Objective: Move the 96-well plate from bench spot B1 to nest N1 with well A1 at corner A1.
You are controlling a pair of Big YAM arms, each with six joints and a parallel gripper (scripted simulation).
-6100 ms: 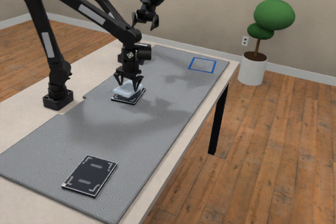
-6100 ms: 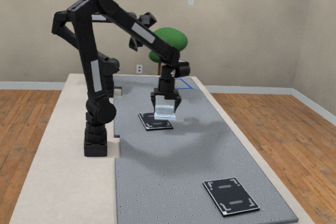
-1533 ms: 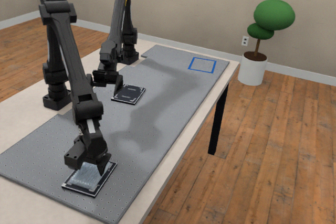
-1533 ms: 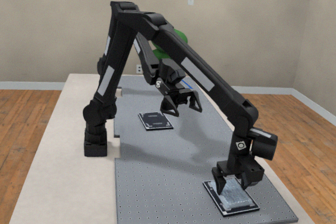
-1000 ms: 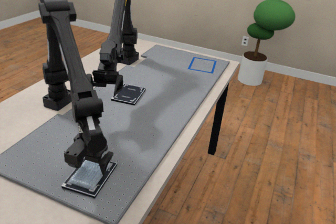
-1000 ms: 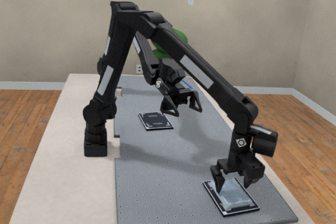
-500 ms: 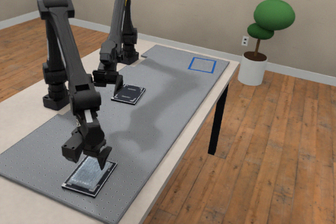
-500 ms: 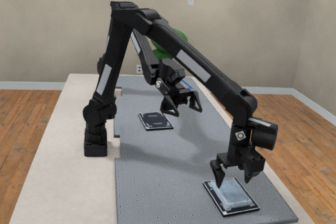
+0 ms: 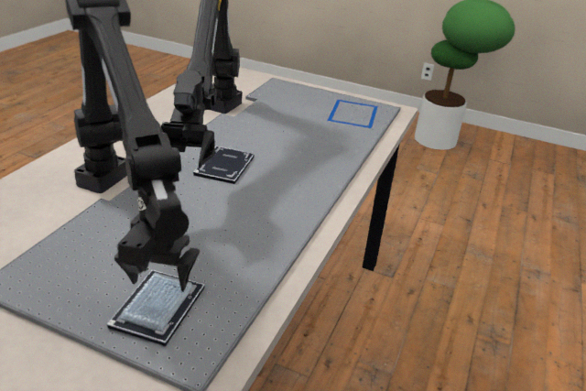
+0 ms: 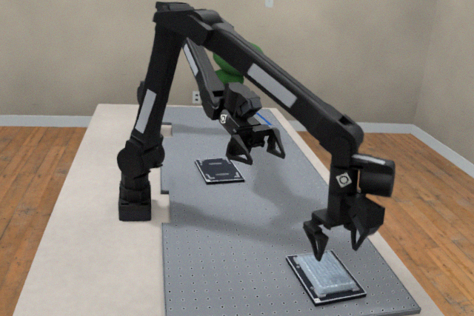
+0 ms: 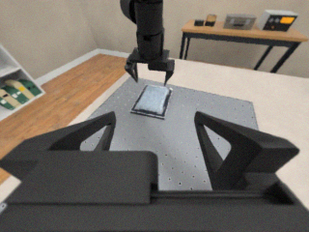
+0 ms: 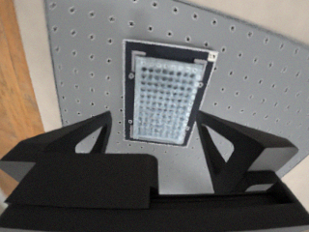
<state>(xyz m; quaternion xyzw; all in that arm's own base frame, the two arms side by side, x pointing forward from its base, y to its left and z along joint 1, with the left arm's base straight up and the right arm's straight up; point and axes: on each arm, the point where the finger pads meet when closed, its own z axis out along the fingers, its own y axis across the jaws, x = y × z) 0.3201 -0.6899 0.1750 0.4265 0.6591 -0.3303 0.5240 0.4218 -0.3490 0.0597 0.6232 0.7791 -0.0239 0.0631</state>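
My right gripper is now 60 mm above the clear 96-well plate, 10 mm to the right of it and 10 mm past it.
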